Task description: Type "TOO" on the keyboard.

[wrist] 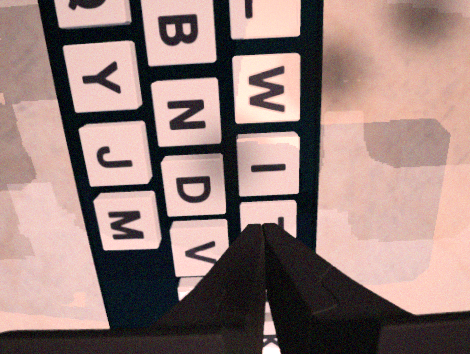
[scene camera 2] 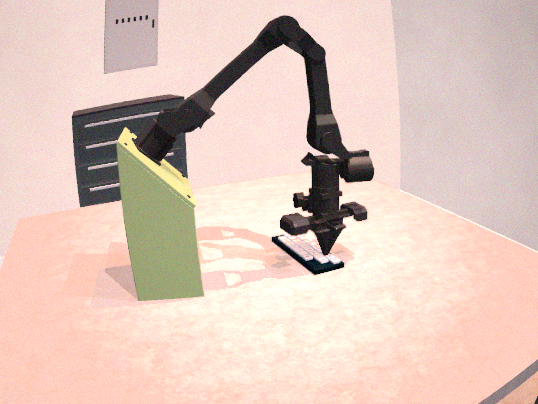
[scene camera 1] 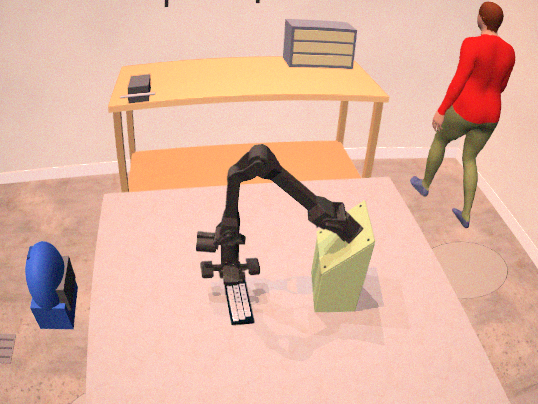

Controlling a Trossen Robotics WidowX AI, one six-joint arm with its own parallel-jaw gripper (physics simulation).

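Frame: origin at the arm's base, x ahead, y left, z up, level; centimetres.
Where they show: gripper, between the fingertips: (wrist: pixel 261 236) (scene camera 2: pixel 325 255) (scene camera 1: pixel 229 285); arm's base, origin of its link: (scene camera 2: pixel 145 152) (scene camera 1: pixel 351 231).
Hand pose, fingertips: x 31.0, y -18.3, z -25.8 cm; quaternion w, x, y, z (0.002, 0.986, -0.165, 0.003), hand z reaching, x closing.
Observation:
Things, the pixels of their top centre, and the offset from my fingertips. Level surfaces: height alone.
- T key, centre of its top: (wrist: pixel 268 228) dz +0.0, dx +0.3, dy +0.2 cm
- I key, centre of its top: (wrist: pixel 268 167) dz +0.4, dx +1.0, dy +2.2 cm
- W key, centre of its top: (wrist: pixel 266 89) dz +0.4, dx +1.7, dy +4.1 cm
- V key, centre of its top: (wrist: pixel 200 253) dz +0.4, dx -1.8, dy +0.4 cm
- work table, height of its surface: dz -1.2 cm
The keyboard (scene camera 1: pixel 248 321) (scene camera 2: pixel 328 268) (wrist: pixel 131 280) is a dark slab with rows of white letter keys, lying on the table. My gripper (scene camera 2: pixel 326 253) (wrist: pixel 261 236) is shut and empty, pointing down over one end of the keyboard. In the wrist view its fingertips overlap the T key (wrist: pixel 268 212), whose lower part is hidden behind them. The I key (wrist: pixel 268 166) and the W key (wrist: pixel 267 88) lie above the T key in the same row, with the V key (wrist: pixel 199 248) to the left. I cannot tell whether the tips touch the T key. No O key is readable.
The arm stands on a green slanted pedestal (scene camera 1: pixel 341 287) (scene camera 2: pixel 162 250) beside the keyboard. Behind the work table (scene camera 1: pixel 150 350) (scene camera 2: pixel 300 340) is a wooden bench (scene camera 1: pixel 215 80) with a small drawer unit (scene camera 1: pixel 322 47). A person in red (scene camera 1: pixel 482 80) and a blue object (scene camera 1: pixel 47 275) are on the floor.

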